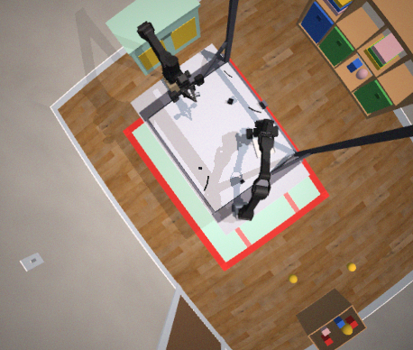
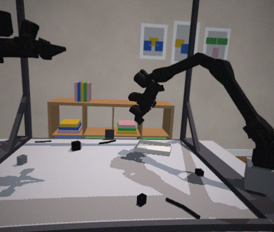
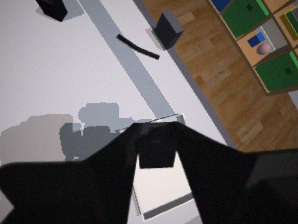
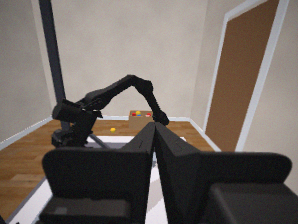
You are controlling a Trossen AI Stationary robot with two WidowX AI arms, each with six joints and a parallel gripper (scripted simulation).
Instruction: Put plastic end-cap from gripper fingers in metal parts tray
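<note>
My left hand is 30 mm above the black end-cap.
</note>
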